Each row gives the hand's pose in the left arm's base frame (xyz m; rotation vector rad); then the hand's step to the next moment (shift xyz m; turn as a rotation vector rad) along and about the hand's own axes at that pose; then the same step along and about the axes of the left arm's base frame.
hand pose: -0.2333 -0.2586 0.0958 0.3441 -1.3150 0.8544
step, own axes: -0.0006 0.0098 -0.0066 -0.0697 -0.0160 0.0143
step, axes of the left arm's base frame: -0.0024 0.0106 -0.0046 0.0005 -0.0445 -0.0578
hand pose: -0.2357 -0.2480 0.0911 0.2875 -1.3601 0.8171
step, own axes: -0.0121 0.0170 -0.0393 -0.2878 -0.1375 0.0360
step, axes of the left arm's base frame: 0.0183 0.0322 -0.0247 0.0667 -0.2192 -0.2248
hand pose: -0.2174 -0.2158 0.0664 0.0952 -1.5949 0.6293
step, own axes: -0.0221 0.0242 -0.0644 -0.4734 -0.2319 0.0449
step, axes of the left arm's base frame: 0.0506 0.0423 -0.0294 0.1249 -0.3591 -0.3679
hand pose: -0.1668 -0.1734 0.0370 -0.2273 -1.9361 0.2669
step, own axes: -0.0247 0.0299 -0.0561 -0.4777 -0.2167 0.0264
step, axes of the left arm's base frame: 0.0622 0.0260 -0.0103 0.1442 -0.3443 -0.3695
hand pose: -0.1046 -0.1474 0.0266 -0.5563 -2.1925 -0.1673
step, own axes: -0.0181 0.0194 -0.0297 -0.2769 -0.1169 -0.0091
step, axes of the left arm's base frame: 0.0396 0.0022 0.0035 0.1048 -0.1992 -0.1993
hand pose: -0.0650 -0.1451 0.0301 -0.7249 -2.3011 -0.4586
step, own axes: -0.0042 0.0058 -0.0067 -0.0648 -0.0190 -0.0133
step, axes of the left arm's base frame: 0.0095 -0.0004 0.0026 0.0352 -0.0456 -0.0377
